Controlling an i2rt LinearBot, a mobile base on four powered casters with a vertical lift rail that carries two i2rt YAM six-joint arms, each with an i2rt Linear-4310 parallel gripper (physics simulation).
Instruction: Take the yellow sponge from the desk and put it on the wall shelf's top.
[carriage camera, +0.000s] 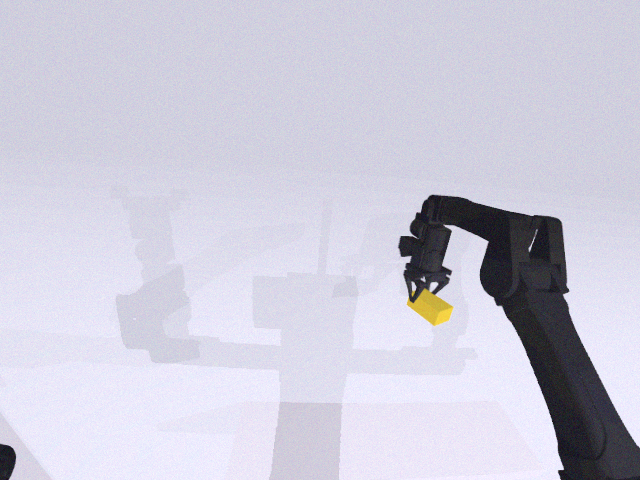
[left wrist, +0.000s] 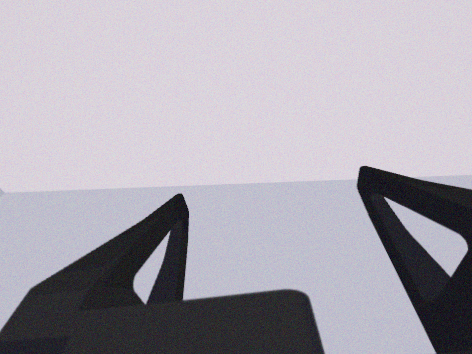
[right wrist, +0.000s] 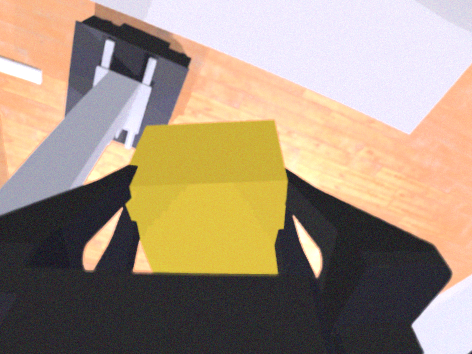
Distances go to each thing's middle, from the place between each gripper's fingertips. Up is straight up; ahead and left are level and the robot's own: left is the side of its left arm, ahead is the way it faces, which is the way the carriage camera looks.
Scene:
The yellow sponge (carriage camera: 432, 308) lies 30 mm behind my right hand and 10 mm to the right of it.
Now: the yellow sponge 640 mm to the right of my left hand, 410 mm ahead of it and 380 mm below it.

